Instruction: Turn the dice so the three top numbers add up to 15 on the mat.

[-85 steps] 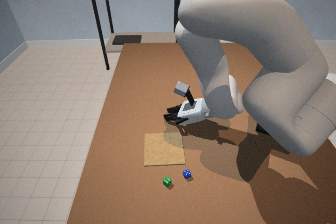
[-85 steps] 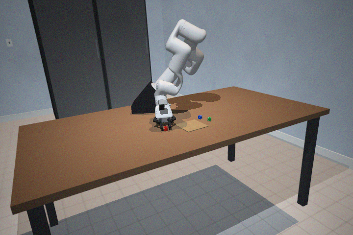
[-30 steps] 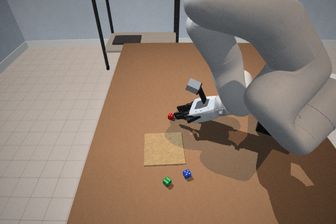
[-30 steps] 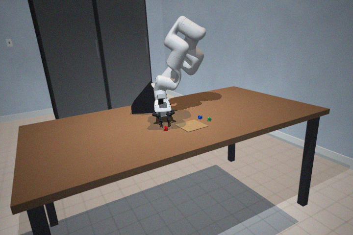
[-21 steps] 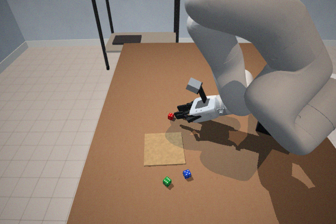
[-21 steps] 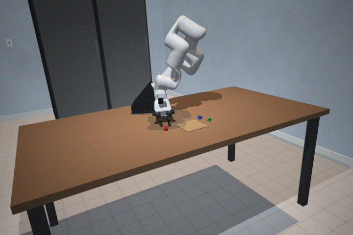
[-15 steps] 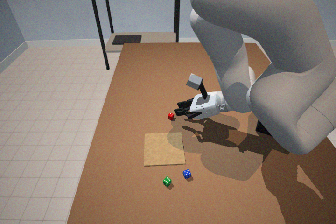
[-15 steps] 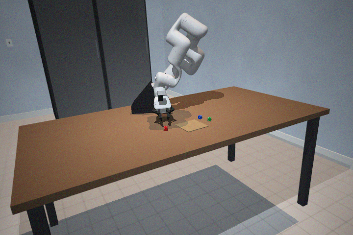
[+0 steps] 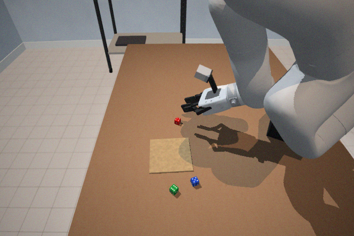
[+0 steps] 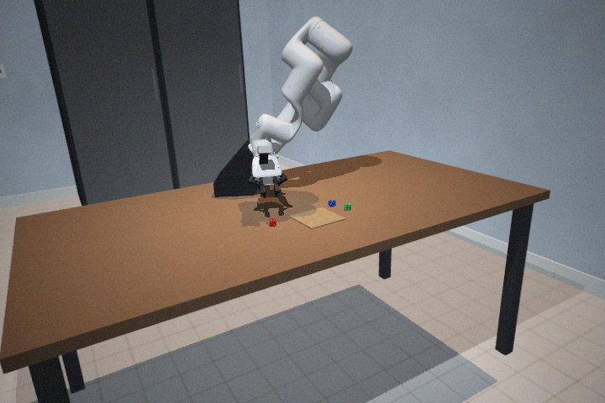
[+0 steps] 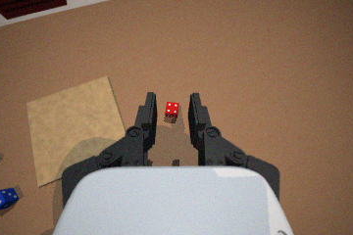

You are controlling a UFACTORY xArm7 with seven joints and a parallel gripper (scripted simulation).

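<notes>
My hand is 4 cm short of the red die and 10 cm above it. The rest, counted from my hand: blue die (7 cm behind, 24 cm to the left, 10 cm below); tan mat (3 cm ahead, 15 cm to the left, 11 cm below); green die (1 cm behind, 28 cm to the left, 10 cm below).
</notes>
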